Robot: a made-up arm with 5 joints.
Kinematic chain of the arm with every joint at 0, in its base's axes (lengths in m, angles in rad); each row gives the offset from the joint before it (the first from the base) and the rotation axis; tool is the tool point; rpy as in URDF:
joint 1: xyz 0 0 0.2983 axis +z
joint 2: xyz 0 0 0 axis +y
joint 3: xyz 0.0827 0 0.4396 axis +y
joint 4: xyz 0.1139 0 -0.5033 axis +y
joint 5: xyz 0.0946 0 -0.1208 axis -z
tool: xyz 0 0 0 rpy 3.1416 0 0
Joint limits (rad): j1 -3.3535..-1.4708 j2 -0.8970..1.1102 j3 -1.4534..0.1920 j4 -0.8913..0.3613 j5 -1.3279..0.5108
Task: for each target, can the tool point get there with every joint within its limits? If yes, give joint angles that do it. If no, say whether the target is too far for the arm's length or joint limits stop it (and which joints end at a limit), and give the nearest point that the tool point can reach.
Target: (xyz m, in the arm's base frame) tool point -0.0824 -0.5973 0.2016
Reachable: yes | joints -1.7079 0.2577 -0.5863 -0.1685 -1.1028
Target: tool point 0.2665 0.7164 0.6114
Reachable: no: joint limits stop it (at a limit: joint 2, joint 3, joint 4) | nearest point 0.0535 0.1439 0.0932 | short by 0.801 m
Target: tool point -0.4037 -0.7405 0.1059
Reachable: yes | joints -2.0699 0.7986 -1.2493 -0.2158 -0.0736
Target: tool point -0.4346 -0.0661 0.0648
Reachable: yes | joints -2.9906 0.3186 -0.3687 0.1322 -0.8046
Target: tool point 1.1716 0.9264 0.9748
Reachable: no: too far | nearest point 0.0943 0.0746 1.1828 | short by 1.389 m
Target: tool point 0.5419 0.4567 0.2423
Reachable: no: joint limits stop it (at a limit: joint 2, joint 3, joint 4) | nearest point 0.1174 0.0989 0.0932 | short by 0.575 m
